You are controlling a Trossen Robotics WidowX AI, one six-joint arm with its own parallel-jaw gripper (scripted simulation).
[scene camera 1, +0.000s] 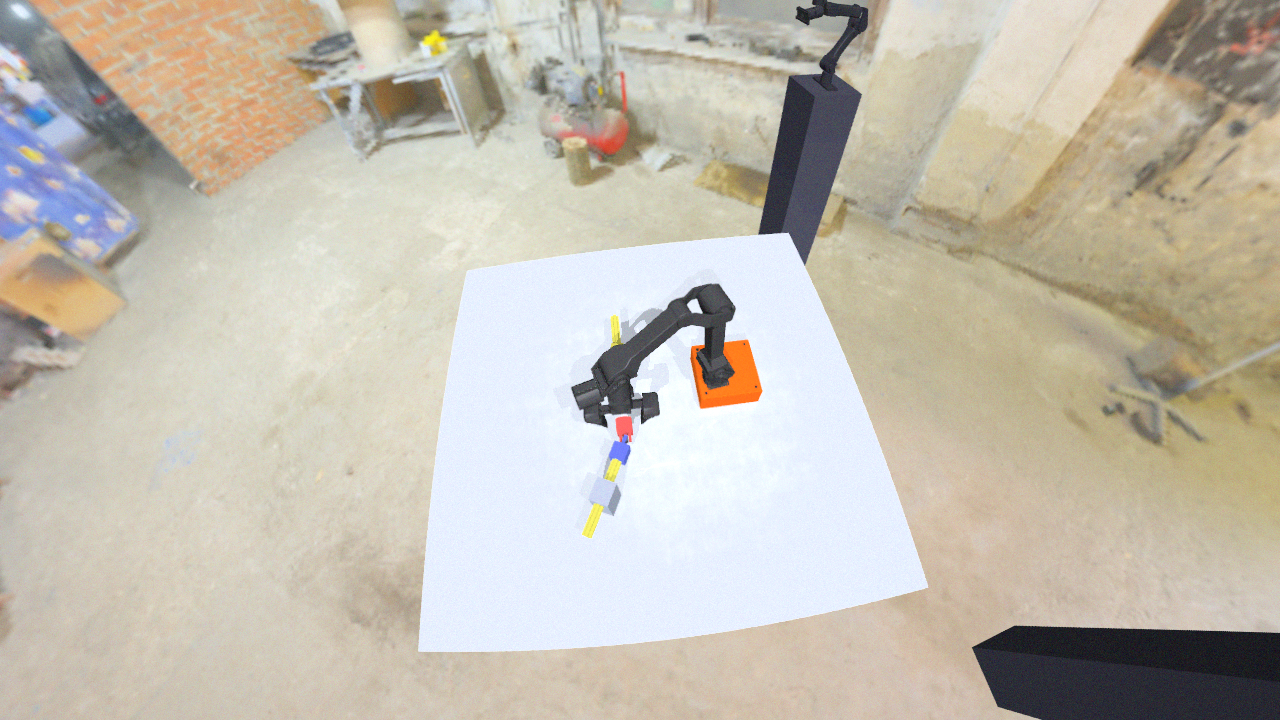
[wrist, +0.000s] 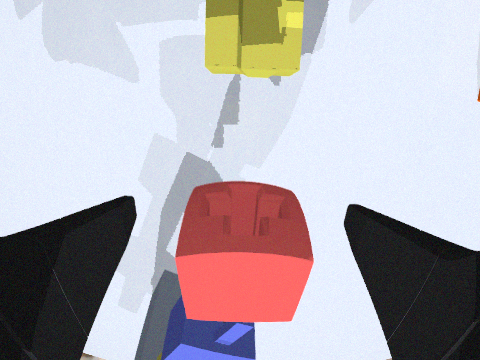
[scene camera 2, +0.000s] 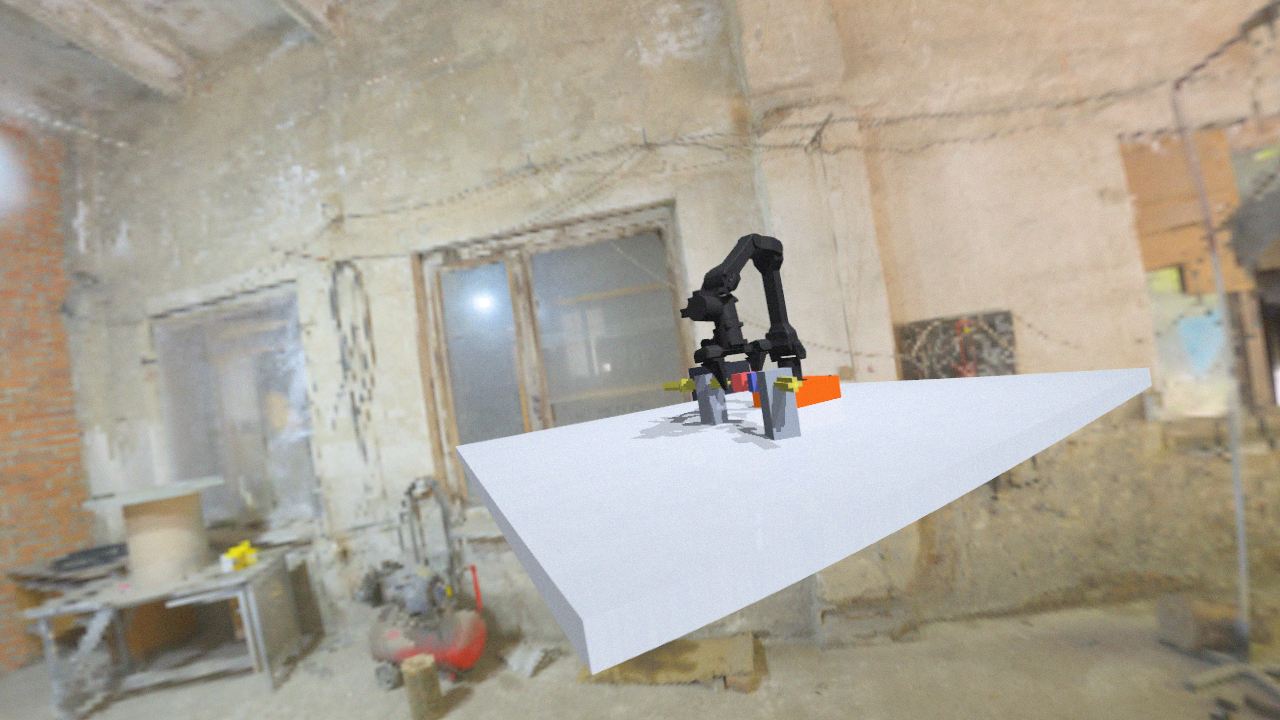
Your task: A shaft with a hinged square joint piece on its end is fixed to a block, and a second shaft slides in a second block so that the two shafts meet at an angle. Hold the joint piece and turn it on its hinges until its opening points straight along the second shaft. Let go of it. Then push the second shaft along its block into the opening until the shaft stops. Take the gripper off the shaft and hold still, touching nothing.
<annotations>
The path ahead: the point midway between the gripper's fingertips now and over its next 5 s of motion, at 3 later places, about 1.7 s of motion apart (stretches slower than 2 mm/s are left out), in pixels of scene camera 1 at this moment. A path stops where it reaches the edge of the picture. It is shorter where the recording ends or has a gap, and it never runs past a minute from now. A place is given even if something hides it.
The gripper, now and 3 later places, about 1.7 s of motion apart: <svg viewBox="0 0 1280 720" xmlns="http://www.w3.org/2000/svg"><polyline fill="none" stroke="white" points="624,424 619,403 618,386 608,338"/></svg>
</annotations>
